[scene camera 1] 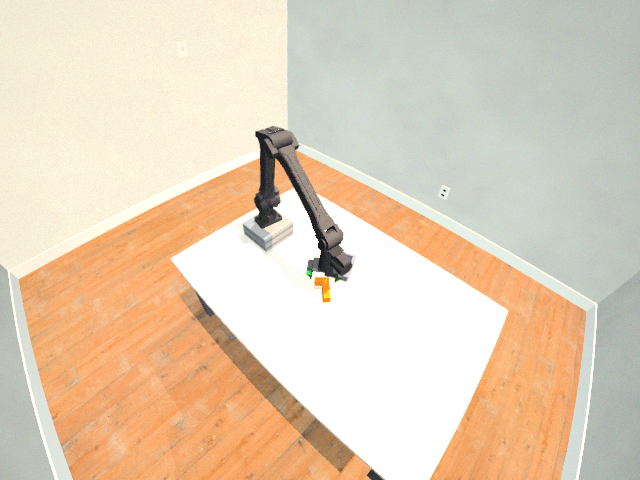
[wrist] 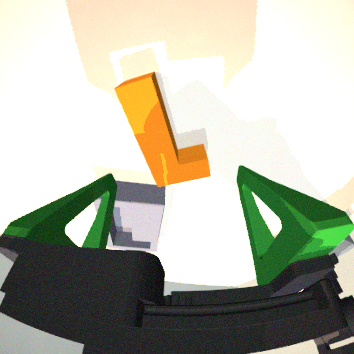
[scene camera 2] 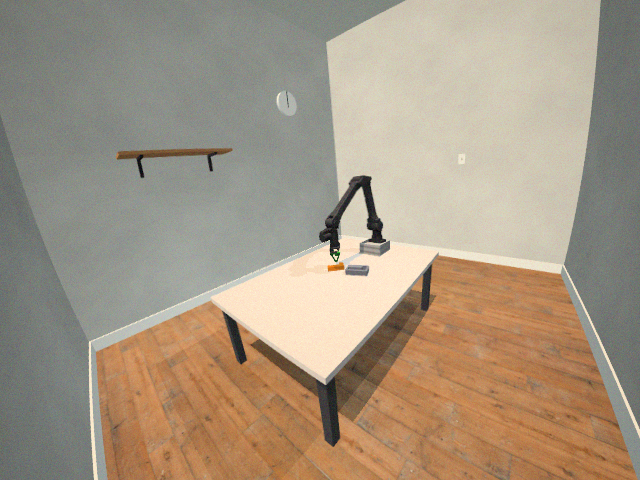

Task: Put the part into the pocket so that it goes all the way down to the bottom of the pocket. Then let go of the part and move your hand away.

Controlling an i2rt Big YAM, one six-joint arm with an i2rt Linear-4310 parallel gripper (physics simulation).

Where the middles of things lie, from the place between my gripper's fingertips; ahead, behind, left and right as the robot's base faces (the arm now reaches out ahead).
I see the orange L-shaped block (wrist: 140,97) 10 mm ahead of my hand, 10 mm to the left of it and 50 mm below it. From my hand the other things lie so: grey pocket block (wrist: 135,224) 50 mm behind, 150 mm to the left, 50 mm below.
